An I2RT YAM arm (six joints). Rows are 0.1 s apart.
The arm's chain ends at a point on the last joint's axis. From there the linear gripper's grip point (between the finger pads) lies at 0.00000 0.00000 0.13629 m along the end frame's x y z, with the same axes.
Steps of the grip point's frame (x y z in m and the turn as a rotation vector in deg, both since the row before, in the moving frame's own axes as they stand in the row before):
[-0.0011 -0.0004 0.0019 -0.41 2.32 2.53]
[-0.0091 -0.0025 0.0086 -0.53 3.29 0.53]
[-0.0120 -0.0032 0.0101 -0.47 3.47 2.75]
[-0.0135 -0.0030 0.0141 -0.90 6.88 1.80]
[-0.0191 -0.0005 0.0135 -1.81 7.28 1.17]
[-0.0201 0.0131 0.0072 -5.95 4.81 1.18]
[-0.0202 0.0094 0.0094 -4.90 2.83 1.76]
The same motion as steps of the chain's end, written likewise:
[-0.0066 -0.0015 0.0020 -0.41 2.32 2.53]
[-0.0169 -0.0038 0.0088 -0.53 3.29 0.53]
[-0.0202 -0.0045 0.0104 -0.47 3.47 2.75]
[-0.0298 -0.0054 0.0151 -0.90 6.88 1.80]
[-0.0363 -0.0050 0.0147 -1.81 7.28 1.17]
[-0.0314 -0.0011 0.0084 -5.95 4.81 1.18]
[-0.0267 -0.0023 0.0101 -4.90 2.83 1.76]

